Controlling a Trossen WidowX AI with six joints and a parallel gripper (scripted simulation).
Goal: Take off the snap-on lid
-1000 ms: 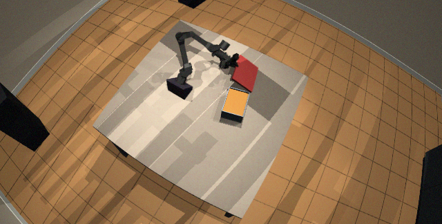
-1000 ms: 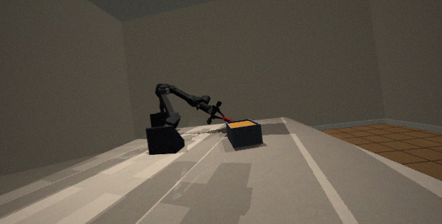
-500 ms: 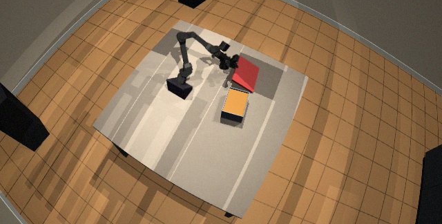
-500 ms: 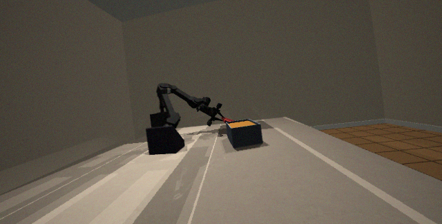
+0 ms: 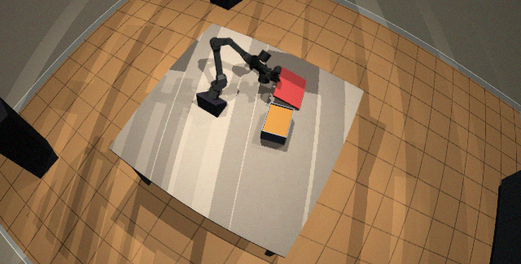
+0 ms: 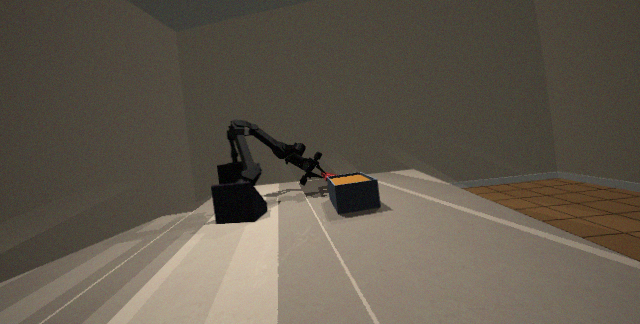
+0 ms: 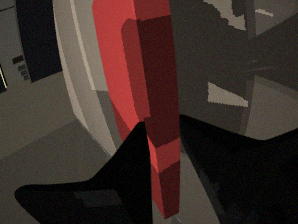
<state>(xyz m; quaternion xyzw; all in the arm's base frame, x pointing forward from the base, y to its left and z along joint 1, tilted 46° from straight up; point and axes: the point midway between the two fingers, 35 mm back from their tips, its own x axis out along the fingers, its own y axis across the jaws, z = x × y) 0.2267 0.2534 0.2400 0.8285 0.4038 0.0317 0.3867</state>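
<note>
My gripper tip is now 8 cm short of the red lid, 3 cm to the right of it and 3 cm above it. From my gripper tip the other things lie so: storage box 16 cm ahead, 25 cm to the right, 2 cm below.
</note>
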